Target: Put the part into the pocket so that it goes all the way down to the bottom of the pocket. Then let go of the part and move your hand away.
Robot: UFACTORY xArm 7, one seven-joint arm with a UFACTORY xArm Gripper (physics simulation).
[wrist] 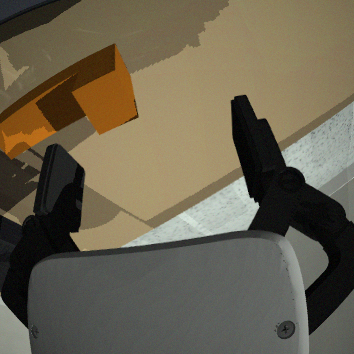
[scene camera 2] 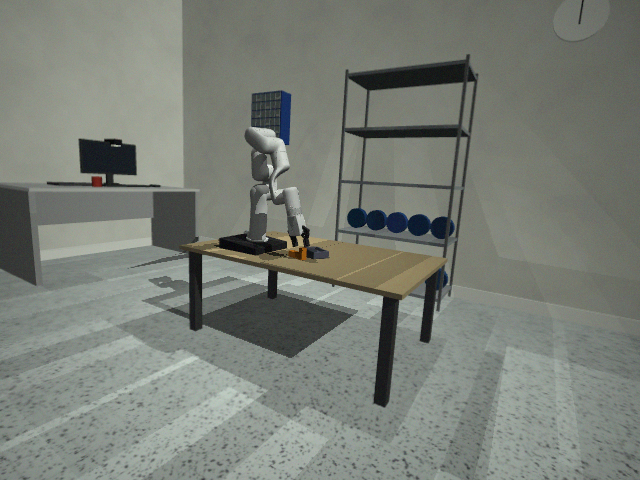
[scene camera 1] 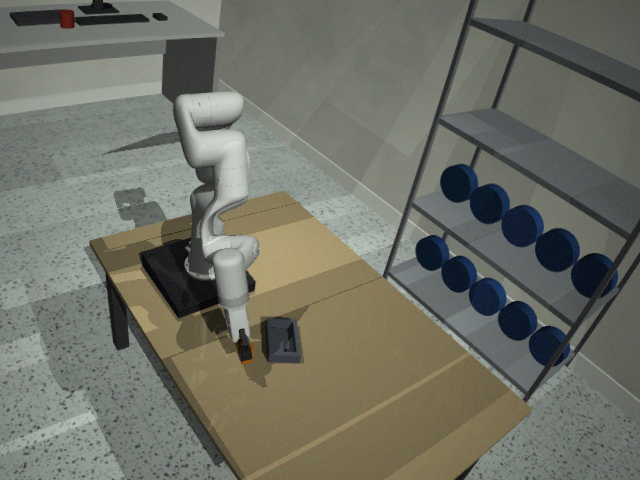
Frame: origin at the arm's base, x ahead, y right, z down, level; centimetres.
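Seen in the pictures: gripper, fingertip midpoint: (wrist: 144, 135) (scene camera 2: 301, 246) (scene camera 1: 242, 348); arm's base at its link origin: (scene camera 2: 257, 239) (scene camera 1: 204, 266).
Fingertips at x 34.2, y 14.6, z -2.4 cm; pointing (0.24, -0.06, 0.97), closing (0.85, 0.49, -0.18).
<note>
Offsets run from my fingertips to a thing's top centre. Level surfaces: height alone.
The orange part @[dx -4.0, dy -4.3, dz +1.0 cm] (scene camera 1: 247, 361) (scene camera 2: 302, 253) (wrist: 107, 105) rests on the table beside the pocket block, outside the pocket. It has a taller block at one end and a lower stretch beside it. The dark grey block with the pocket @[dx +1.9, dy -14.5, dz +3.4 cm] (scene camera 1: 283, 357) (scene camera 2: 318, 253) stands close to the part; a dark corner at the upper left of the wrist view looks like its edge. My gripper (scene camera 1: 245, 349) (scene camera 2: 300, 244) (wrist: 144, 135) is open and empty, a little above the part. In the wrist view the part lies ahead and to the left of the fingers, near the left finger.
The wooden table @[dz +7.1 cm] (scene camera 1: 361, 372) (scene camera 2: 361, 266) carries the arm's black base plate (scene camera 1: 170, 289) (scene camera 2: 232, 245). A shelf rack (scene camera 1: 428, 155) (scene camera 2: 342, 155) with blue discs stands beyond the table. A desk (scene camera 1: 191, 28) (scene camera 2: 175, 190) with a red cup (scene camera 1: 67, 19) (scene camera 2: 96, 181) stands farther back.
</note>
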